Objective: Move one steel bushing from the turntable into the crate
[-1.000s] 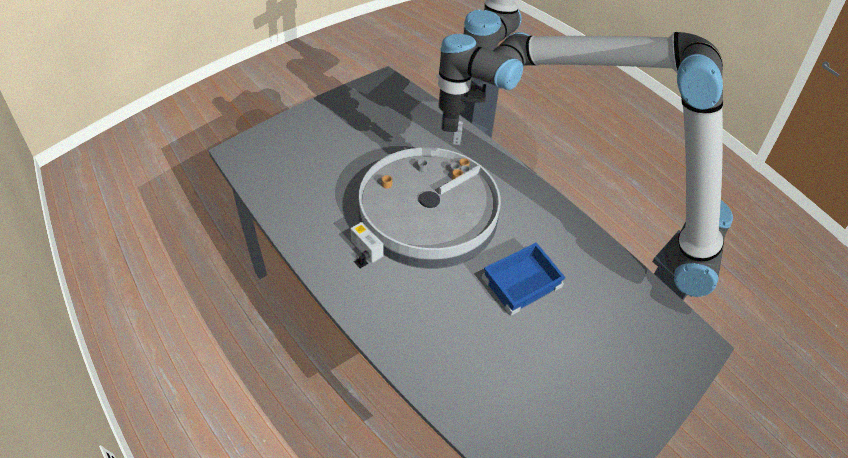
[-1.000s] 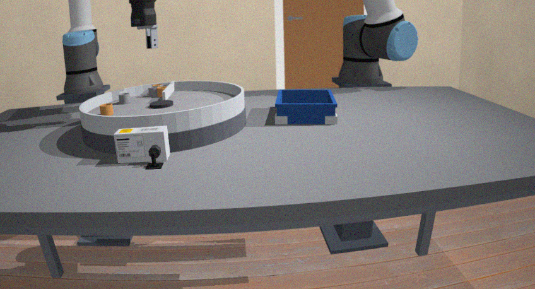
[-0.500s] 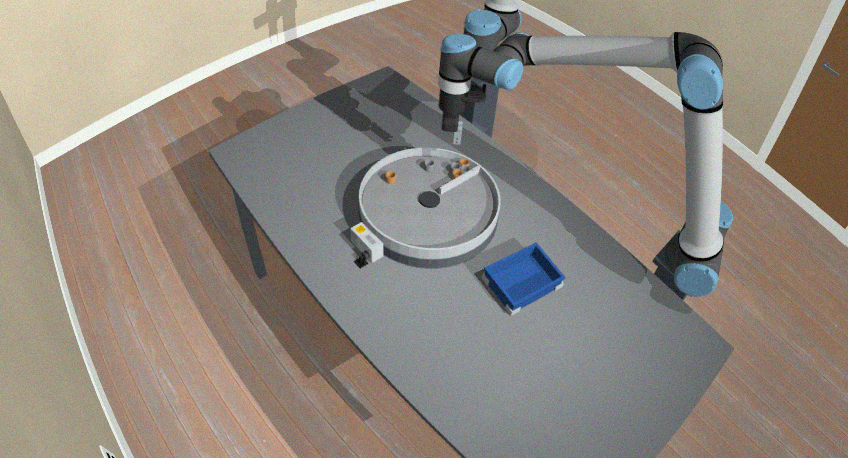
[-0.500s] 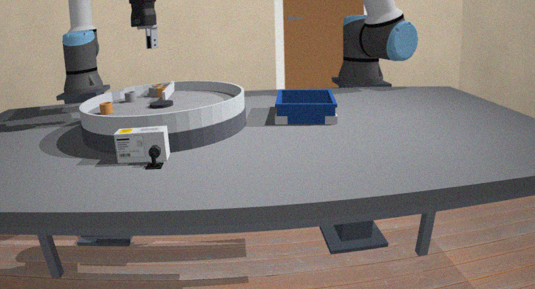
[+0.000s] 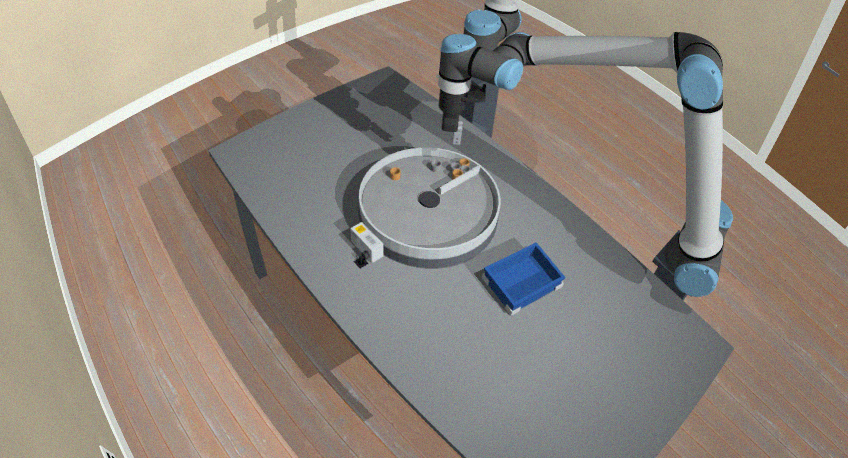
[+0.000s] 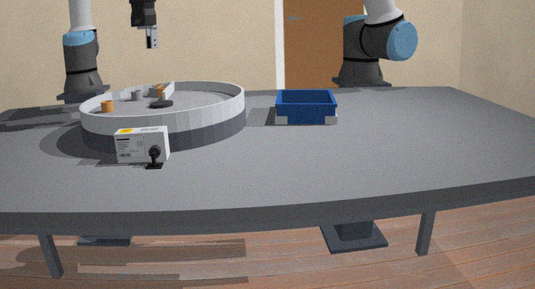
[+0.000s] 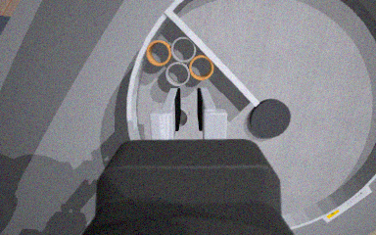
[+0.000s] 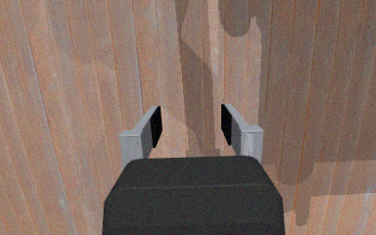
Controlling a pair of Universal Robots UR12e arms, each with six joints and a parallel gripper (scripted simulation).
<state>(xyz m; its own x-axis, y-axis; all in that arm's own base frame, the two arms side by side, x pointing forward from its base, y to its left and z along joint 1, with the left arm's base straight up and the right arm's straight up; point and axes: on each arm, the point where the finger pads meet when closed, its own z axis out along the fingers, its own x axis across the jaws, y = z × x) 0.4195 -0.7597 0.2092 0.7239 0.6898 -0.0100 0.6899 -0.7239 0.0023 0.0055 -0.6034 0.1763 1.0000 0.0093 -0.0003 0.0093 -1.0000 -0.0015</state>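
Observation:
Right now the turntable is 160 mm below my left hand, 120 mm ahead of it and 60 mm to the left of it. Also, from my left hand: blue crate 420 mm to the left, 180 mm below, 40 mm ahead.

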